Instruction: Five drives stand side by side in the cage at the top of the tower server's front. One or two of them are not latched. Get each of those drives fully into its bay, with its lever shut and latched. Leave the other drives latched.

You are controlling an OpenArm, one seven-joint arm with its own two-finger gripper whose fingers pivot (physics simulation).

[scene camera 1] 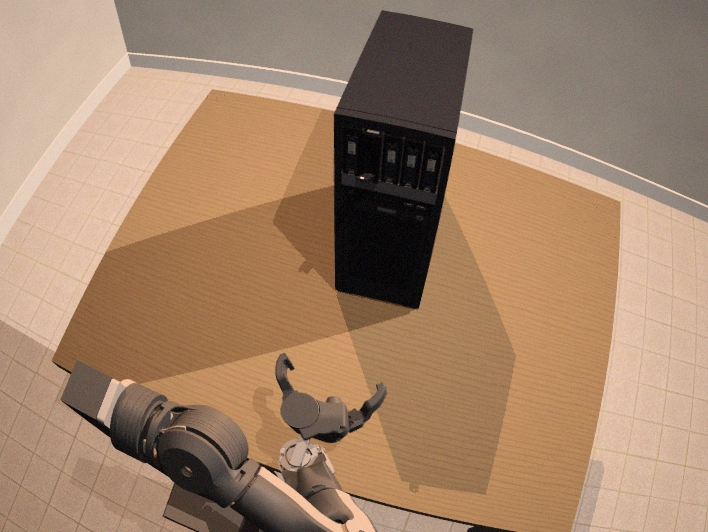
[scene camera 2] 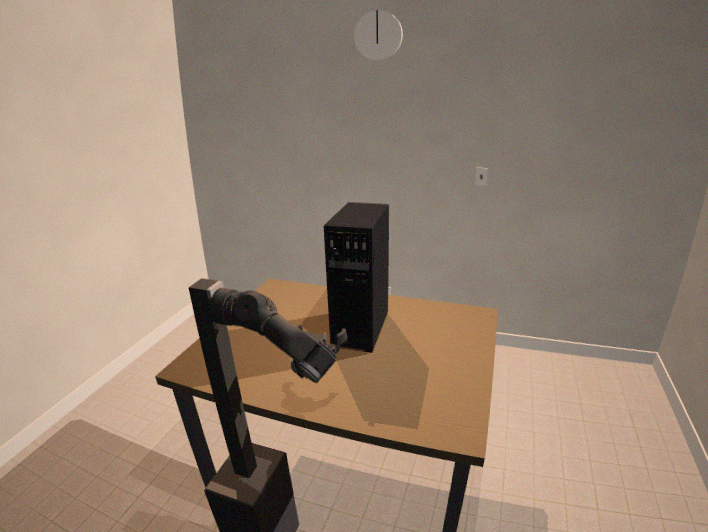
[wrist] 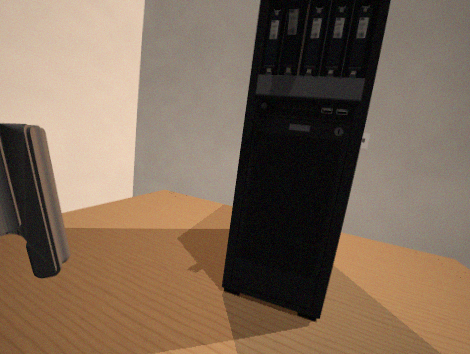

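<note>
The black tower server (scene camera 1: 377, 245) (scene camera 2: 350, 314) (wrist: 285, 200) stands upright on the table. In its top cage, the second drive from the left (scene camera 1: 369, 155) (wrist: 291, 45) looks different: its lever appears swung out, with bright ends at top and bottom in scene camera 1, and its label sits higher in the wrist view. The first drive (scene camera 1: 351, 149) (wrist: 272, 45), third drive (scene camera 1: 390, 157) (wrist: 314, 45), fourth drive (scene camera 1: 410, 161) (wrist: 337, 45) and fifth drive (scene camera 1: 430, 165) (wrist: 361, 45) look flush, levers shut. My gripper (scene camera 1: 333, 374) (scene camera 2: 322, 333) is open and empty, low in front of the tower, well apart from it. The cage top is cut off in the wrist view.
The tower stands toward the back of the wooden table (scene camera 1: 549, 240) (scene camera 2: 457, 343), with the grey wall (scene camera 2: 274, 143) behind. The arm reaches in from its post (scene camera 2: 220, 366) at the table's front left. One finger shows at the wrist view's left edge.
</note>
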